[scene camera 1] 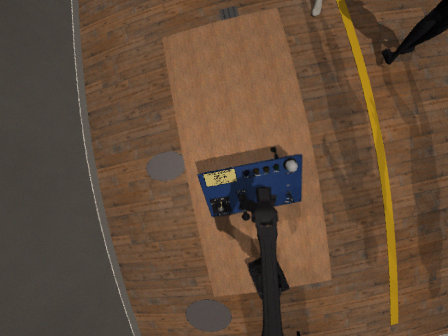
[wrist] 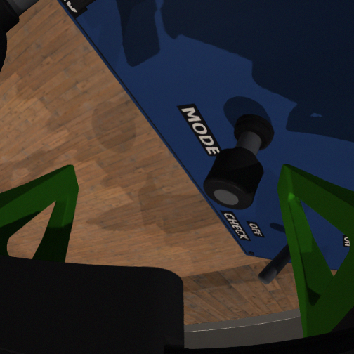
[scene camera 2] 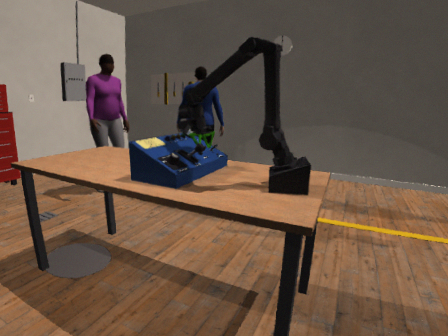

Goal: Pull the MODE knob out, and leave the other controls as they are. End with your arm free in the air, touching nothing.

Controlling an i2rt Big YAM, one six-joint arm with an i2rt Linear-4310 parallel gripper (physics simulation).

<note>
In view: the gripper (wrist: 177,175) and a mode knob (wrist: 232,180).
</note>
